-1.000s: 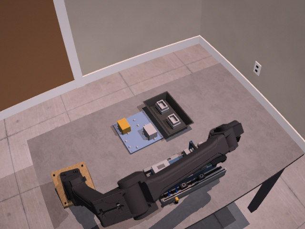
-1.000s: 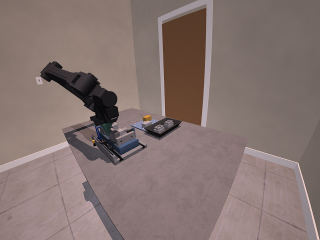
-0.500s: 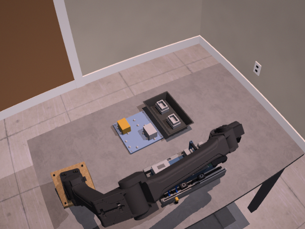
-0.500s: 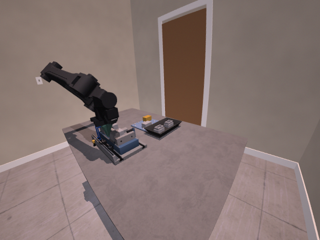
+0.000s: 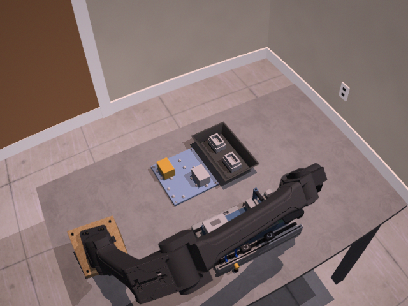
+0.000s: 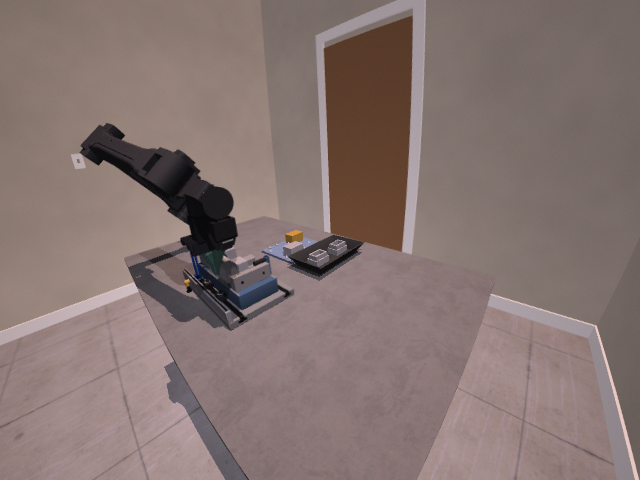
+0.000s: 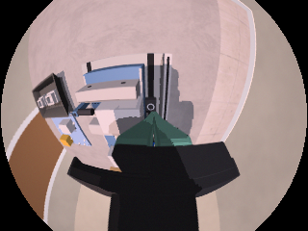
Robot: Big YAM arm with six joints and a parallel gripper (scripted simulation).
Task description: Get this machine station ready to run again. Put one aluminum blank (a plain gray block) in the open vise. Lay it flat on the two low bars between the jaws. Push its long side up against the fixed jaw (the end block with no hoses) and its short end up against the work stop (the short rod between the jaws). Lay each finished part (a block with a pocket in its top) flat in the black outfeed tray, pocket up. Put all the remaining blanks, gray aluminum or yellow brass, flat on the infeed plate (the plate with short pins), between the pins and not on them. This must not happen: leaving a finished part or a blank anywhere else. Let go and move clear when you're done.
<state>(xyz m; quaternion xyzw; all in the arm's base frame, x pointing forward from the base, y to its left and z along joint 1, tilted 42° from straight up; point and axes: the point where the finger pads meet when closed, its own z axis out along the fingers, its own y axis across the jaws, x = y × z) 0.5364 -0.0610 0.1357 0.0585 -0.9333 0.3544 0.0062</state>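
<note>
The gray rail is 8 cm below my hand, 7 cm behind it and 3 cm to the right of it. The rest, counted from my hand: yellow brass blank: 38 cm to the left, 25 cm behind, 9 cm below; then blue vise: 8 cm behind, 7 cm below, 6 cm to the left.
</note>
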